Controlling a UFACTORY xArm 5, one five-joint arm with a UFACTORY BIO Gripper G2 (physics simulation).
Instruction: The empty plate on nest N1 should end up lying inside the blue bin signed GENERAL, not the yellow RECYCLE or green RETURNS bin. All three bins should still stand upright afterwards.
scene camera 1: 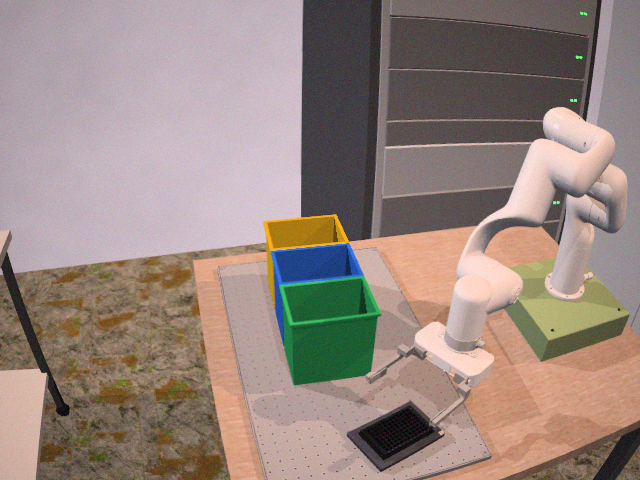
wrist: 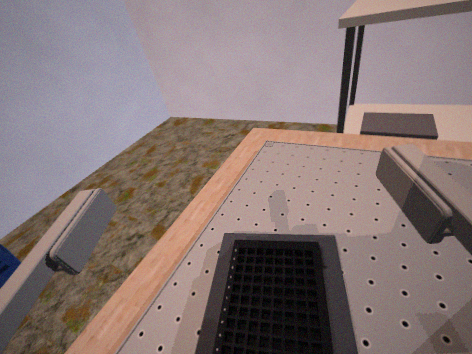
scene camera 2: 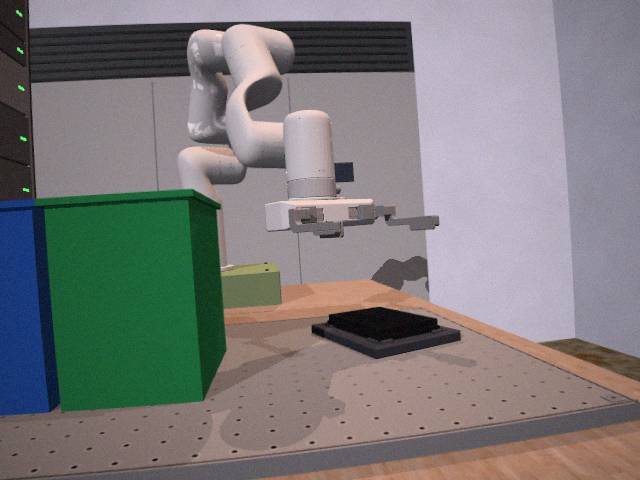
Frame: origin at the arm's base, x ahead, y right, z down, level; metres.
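Seen in the pictures: hand, its tool point: (scene camera 1: 407,396) (wrist: 232,210) (scene camera 2: 380,226); arm's base, origin of its link: (scene camera 1: 564,287).
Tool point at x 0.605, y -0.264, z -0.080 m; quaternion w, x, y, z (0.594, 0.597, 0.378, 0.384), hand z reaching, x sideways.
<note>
Pixels of each thing's top centre, then the offset from my tool point to it. Level surfaces: height alone.
- black gridded plate, centre of its top: (wrist: 271,308) (scene camera 2: 379,316) (scene camera 1: 397,429) dx +0.000, dy +0.008, dz +0.114 m
- dark nest, centre of its top: (wrist: 273,313) (scene camera 2: 380,325) (scene camera 1: 397,432) dx +0.000, dy +0.008, dz +0.126 m
- blue bin, centre of its top: (scene camera 2: 18,210) (scene camera 1: 315,263) dx +0.058, dy +0.398, dz -0.039 m
- yellow bin, centre of its top: (scene camera 1: 304,231) dx +0.047, dy +0.528, dz -0.039 m
- green bin, centre of its top: (scene camera 2: 145,202) (scene camera 1: 329,299) dx +0.068, dy +0.269, dz -0.039 m
- perforated grey board, height of its surface: dz +0.140 m
- wooden table, height of its surface: dz +0.154 m
The black gridded plate (scene camera 1: 395,431) (scene camera 2: 382,320) (wrist: 275,300) lies flat on the dark nest (scene camera 1: 409,448) (scene camera 2: 379,351) (wrist: 341,287); its near end is cut off in the wrist view. My gripper (scene camera 1: 401,399) (scene camera 2: 379,227) (wrist: 250,215) is open and empty, its fingers spread wide, above the level of the plate and apart from it. The blue bin (scene camera 1: 315,263) (scene camera 2: 18,310) stands upright between the yellow bin (scene camera 1: 302,232) and the green bin (scene camera 1: 333,346) (scene camera 2: 124,304), which also stand upright. No bin signs are readable.
The bins and nest stand on a perforated grey board (scene camera 1: 289,428) (scene camera 2: 413,382) (wrist: 310,200). The green bin is closest to the nest. The arm's green base block (scene camera 1: 578,325) (scene camera 2: 250,286) stands on the wooden table (scene camera 1: 511,372). A blue object (wrist: 7,265) shows at the wrist view's left edge.
</note>
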